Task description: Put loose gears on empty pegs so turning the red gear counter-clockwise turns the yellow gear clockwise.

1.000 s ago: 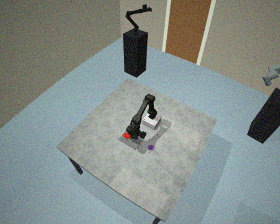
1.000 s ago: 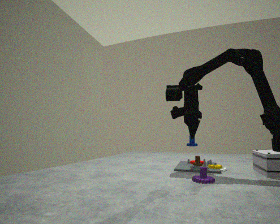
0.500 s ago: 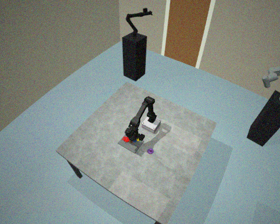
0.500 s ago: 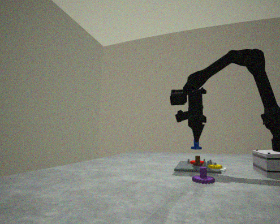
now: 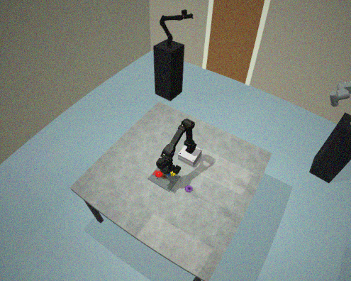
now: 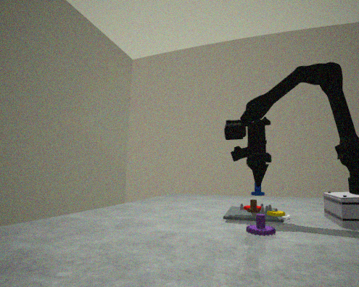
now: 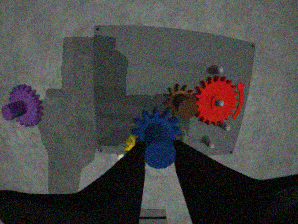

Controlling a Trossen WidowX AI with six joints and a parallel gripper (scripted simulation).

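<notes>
Right now the brown gear is 70 mm below my gripper tip, 30 mm to the right of it and 20 mm ahead of it. Also, from my gripper tip: blue gear 10 mm below; red gear 80 mm to the right, 80 mm below, 20 mm ahead; yellow gear 80 mm below, 50 mm behind.
</notes>
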